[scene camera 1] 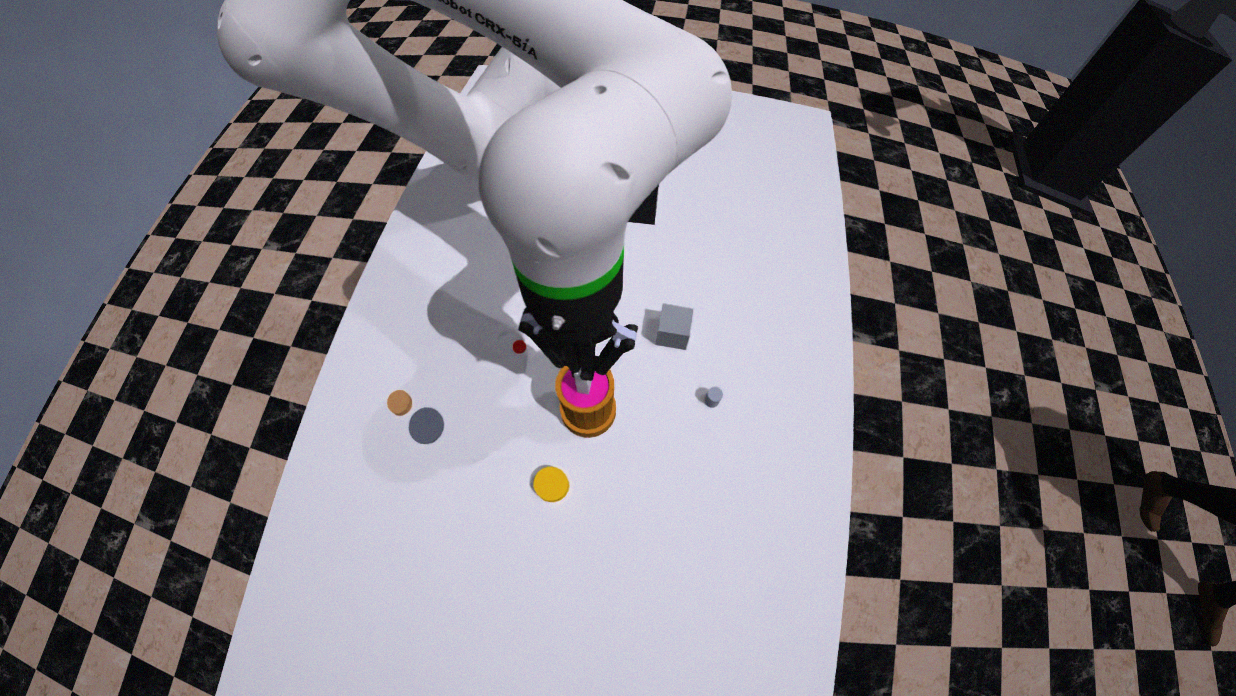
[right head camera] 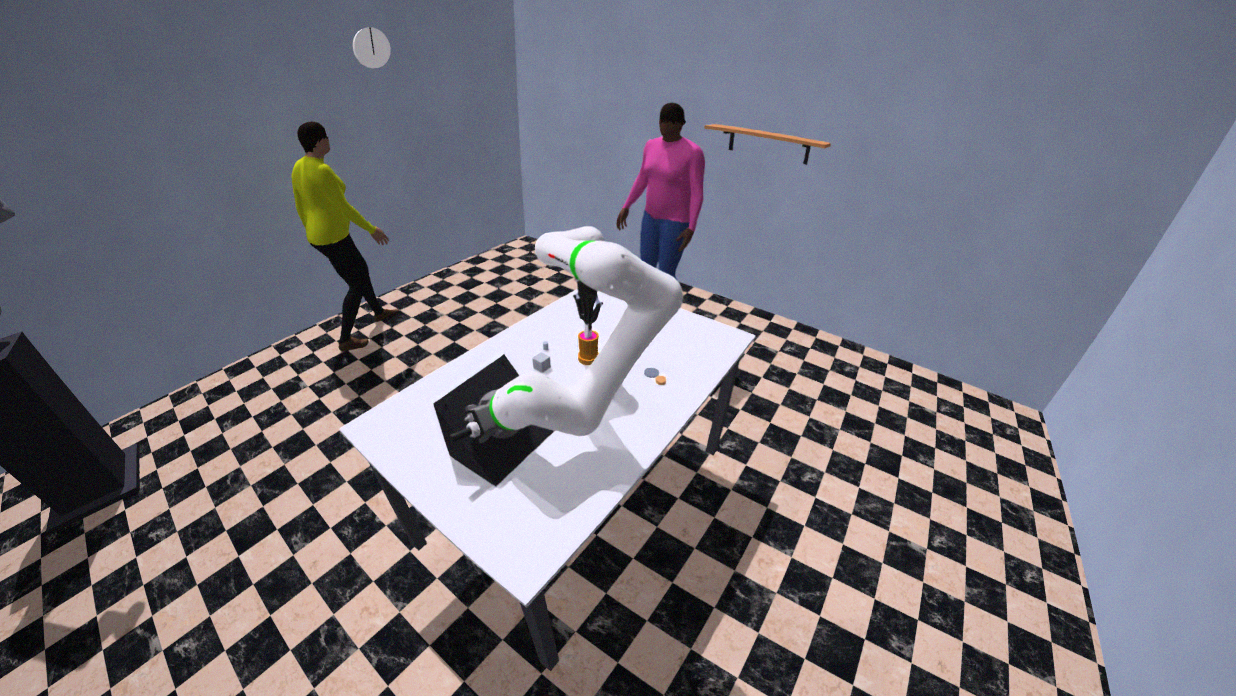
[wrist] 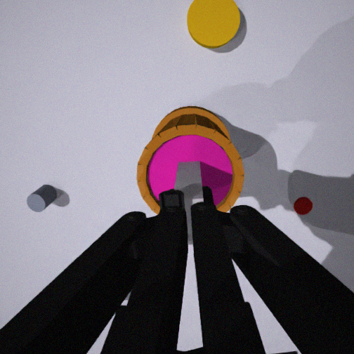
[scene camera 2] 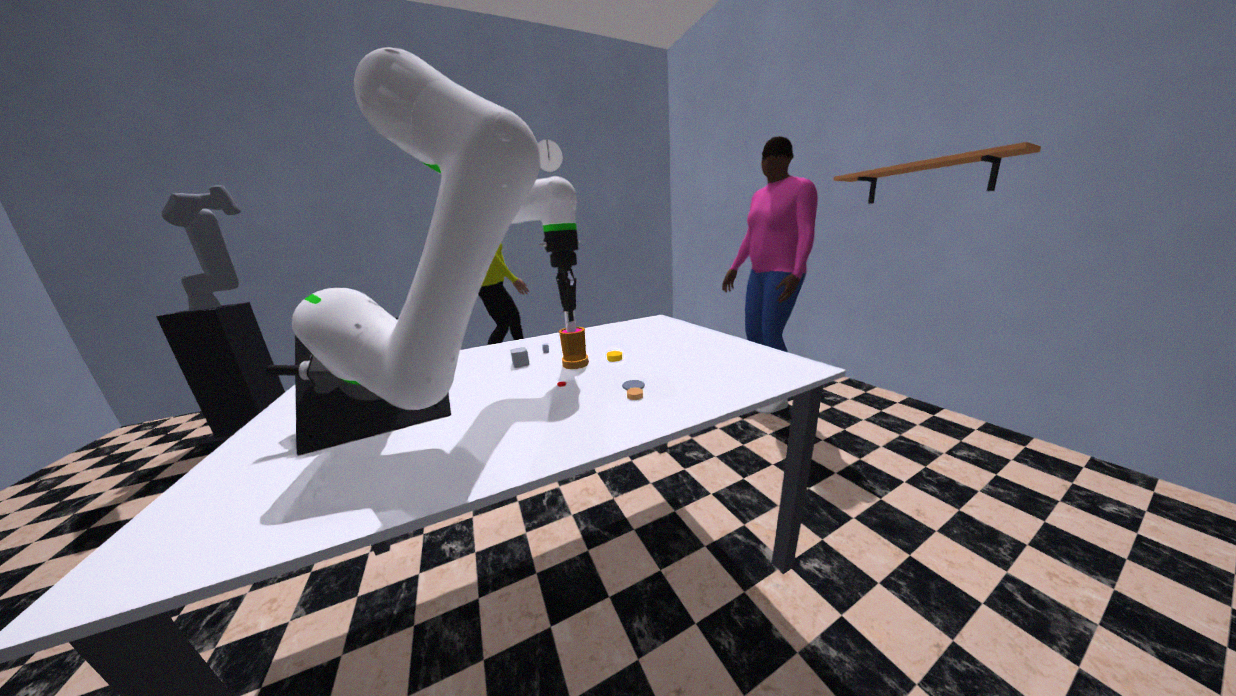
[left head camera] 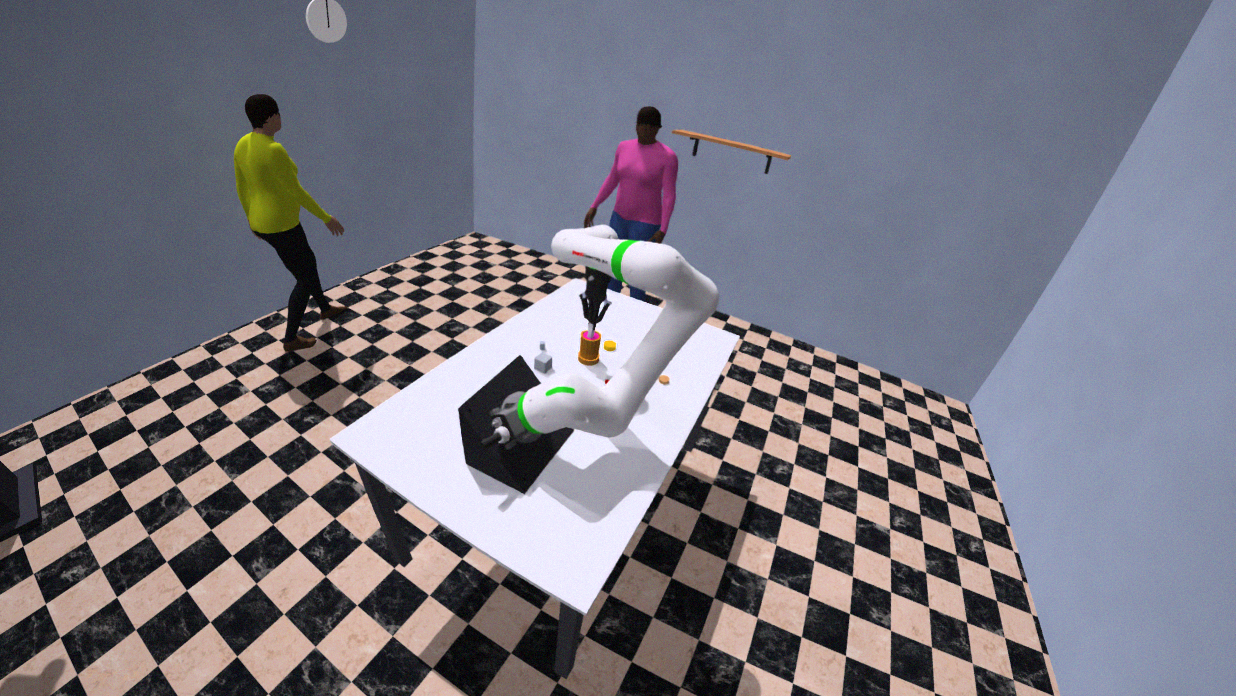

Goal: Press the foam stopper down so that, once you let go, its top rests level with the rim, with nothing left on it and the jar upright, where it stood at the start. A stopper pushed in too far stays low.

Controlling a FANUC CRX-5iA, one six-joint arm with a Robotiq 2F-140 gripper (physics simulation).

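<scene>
The orange jar [left head camera: 589, 351] [right head camera: 588, 350] [scene camera 1: 588, 420] [scene camera 2: 573, 348] stands upright on the white table. The magenta foam stopper [scene camera 1: 595, 398] [wrist: 162, 162] sits in its mouth. In the wrist view the stopper's top fills the opening inside the orange rim and looks close to level with it; the exact height is hard to tell. My gripper [left head camera: 590, 330] [scene camera 1: 583, 380] [scene camera 2: 569, 321] [wrist: 189, 178] is shut with nothing between its fingers. It points down over the jar, its pale fingertips at the stopper's top, seemingly touching it near the middle. The fingers hide part of the stopper and rim.
A yellow disc [scene camera 1: 550, 483] [wrist: 213, 22], a grey block [scene camera 1: 674, 326], a small grey cylinder [scene camera 1: 713, 396] [wrist: 42, 198] and a red disc [scene camera 1: 518, 346] [wrist: 303, 205] lie around the jar. A dark disc [scene camera 1: 426, 425] and an orange disc [scene camera 1: 398, 402] lie farther off.
</scene>
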